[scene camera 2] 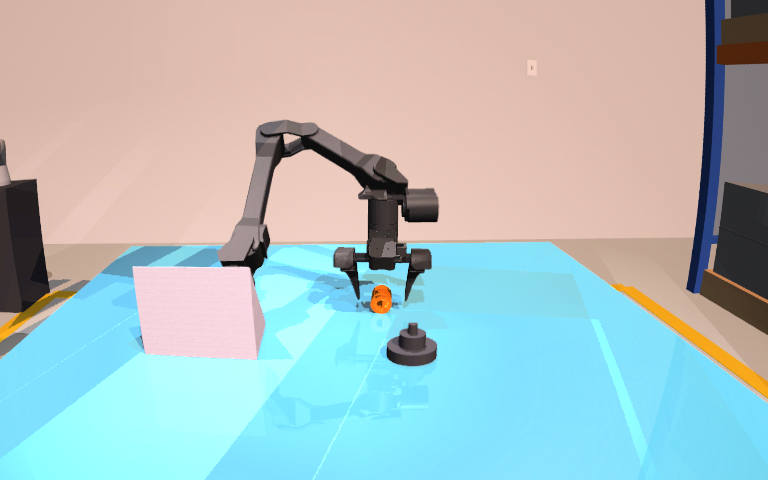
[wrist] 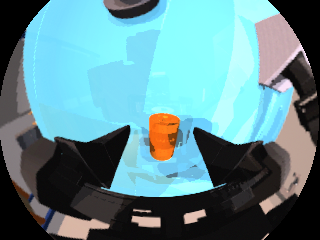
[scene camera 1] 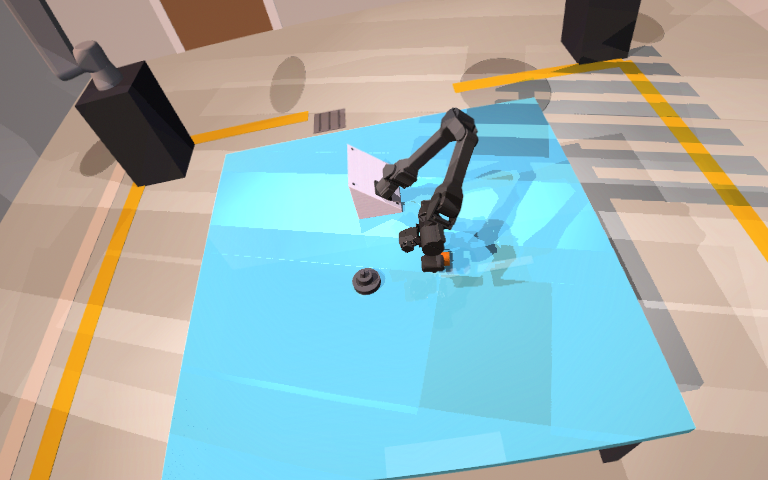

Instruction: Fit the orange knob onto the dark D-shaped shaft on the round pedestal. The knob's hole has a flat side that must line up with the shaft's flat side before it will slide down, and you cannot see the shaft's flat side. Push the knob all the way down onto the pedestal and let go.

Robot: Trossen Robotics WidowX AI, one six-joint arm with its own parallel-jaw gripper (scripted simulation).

Scene:
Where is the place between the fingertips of the gripper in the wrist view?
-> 162,129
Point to a round dark pedestal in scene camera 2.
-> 411,348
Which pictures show the gripper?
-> Scene camera 2, the wrist view and scene camera 1: all of them.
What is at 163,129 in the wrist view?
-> An orange knob.

